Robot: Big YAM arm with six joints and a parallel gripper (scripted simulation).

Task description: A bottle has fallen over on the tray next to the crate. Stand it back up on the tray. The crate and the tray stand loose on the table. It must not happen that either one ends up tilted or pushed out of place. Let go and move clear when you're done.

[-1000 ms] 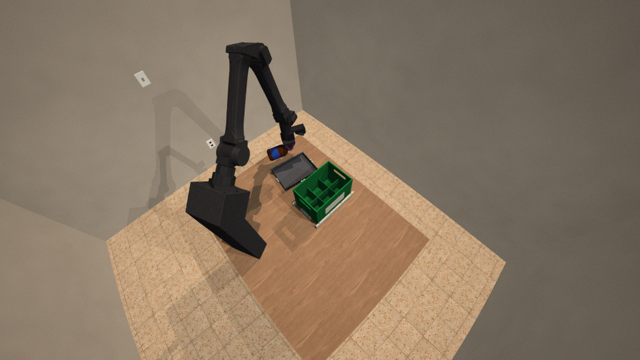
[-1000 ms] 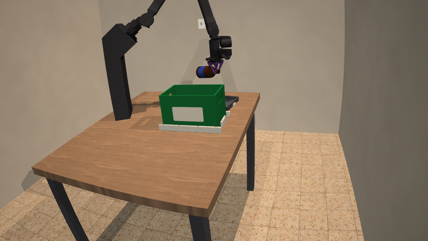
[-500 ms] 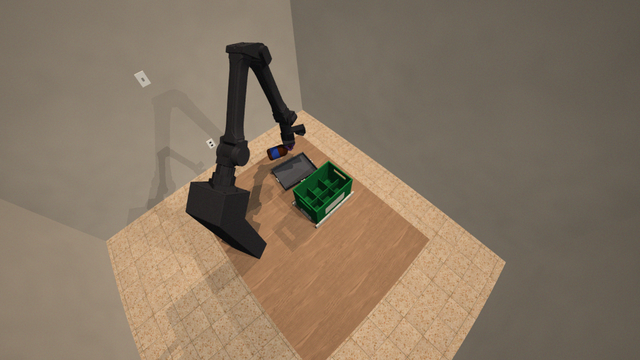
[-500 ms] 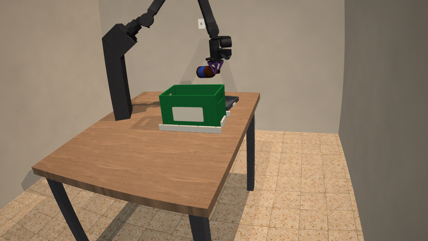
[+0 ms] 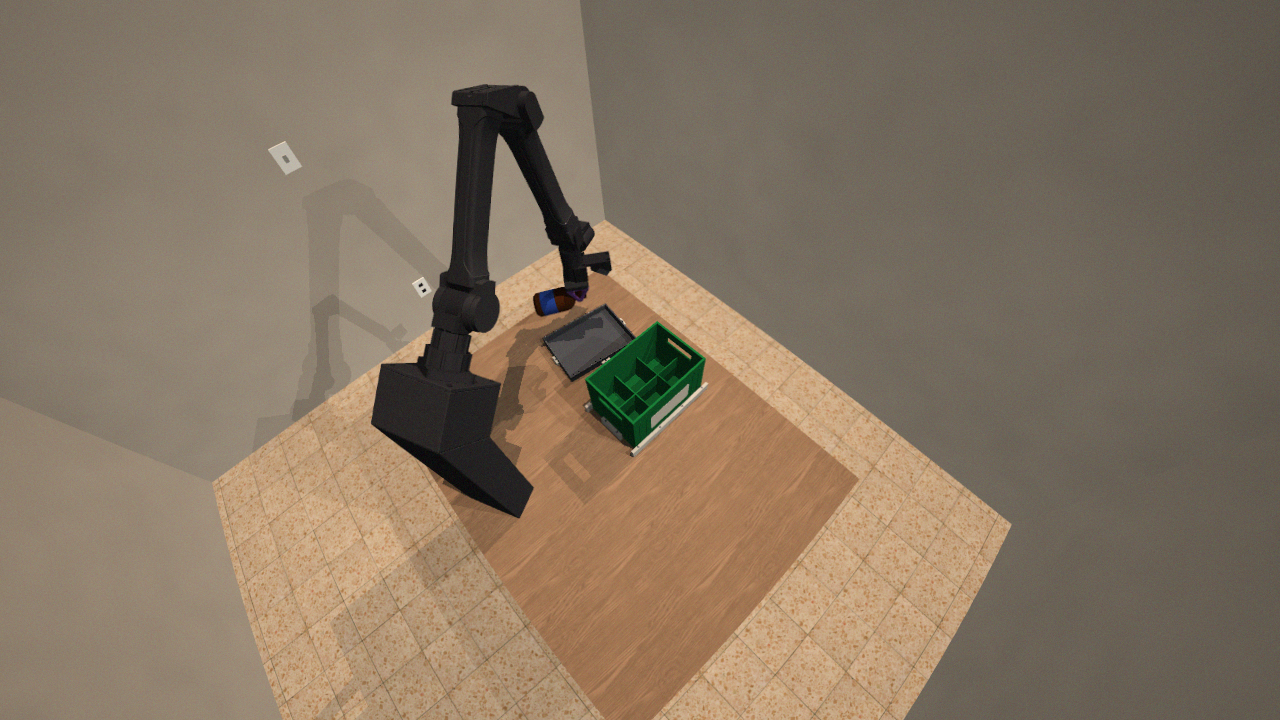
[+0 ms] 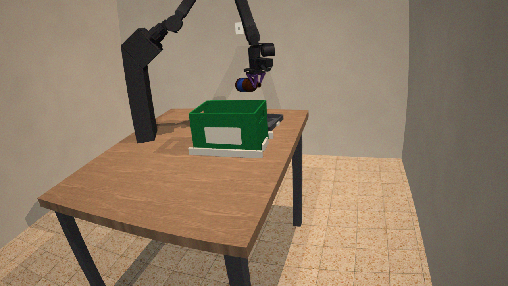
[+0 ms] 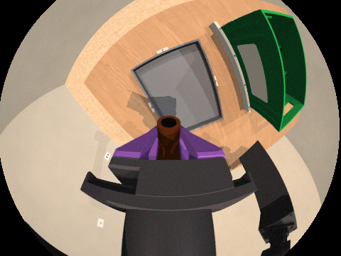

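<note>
Right now the brown bottle is 6 cm behind my hand and 1 cm to the left of it. From my hand the other things lie so: green crate 12 cm ahead, 30 cm to the right, 10 cm below; then tray 4 cm to the right, 17 cm below.
</note>
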